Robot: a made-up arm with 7 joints.
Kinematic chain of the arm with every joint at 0, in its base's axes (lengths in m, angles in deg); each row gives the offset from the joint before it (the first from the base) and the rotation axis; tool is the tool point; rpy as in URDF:
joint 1: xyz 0 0 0.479 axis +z
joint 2: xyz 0 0 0 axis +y
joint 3: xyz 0 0 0.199 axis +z
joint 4: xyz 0.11 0 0 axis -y
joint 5: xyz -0.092 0 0.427 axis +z
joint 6: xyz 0 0 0 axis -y
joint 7: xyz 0.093 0 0 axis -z
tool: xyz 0 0 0 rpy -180 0 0
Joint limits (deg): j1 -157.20..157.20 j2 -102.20..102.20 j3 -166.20..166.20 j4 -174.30..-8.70 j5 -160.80..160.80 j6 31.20..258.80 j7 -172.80..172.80
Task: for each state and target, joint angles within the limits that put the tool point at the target. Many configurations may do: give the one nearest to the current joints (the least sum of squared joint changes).
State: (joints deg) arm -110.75 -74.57 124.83 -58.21 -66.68 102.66 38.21
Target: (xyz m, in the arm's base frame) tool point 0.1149 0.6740 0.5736
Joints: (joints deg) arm -99.46 -74.18 126.40 -8.70 -66.89 151.58 38.21
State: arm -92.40 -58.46 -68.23 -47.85 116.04 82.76 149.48
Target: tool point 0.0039 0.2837 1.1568
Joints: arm -108.85 -28.58 -58.23 -12.78 115.94 70.43 149.48
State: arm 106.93 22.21 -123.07 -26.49 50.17 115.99 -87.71
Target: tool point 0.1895 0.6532 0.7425
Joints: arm 80.31 74.39 -114.52 -12.37 48.22 118.87 -87.71
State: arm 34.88 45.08 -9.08 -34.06 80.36 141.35 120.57
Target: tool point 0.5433 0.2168 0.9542
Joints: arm 31.35 24.48 -12.53 -37.07 71.28 105.85 120.57
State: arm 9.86 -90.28 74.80 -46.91 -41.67 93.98 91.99
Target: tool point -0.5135 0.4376 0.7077
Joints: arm 16.01 -89.02 69.24 -79.22 -40.77 81.90 91.99
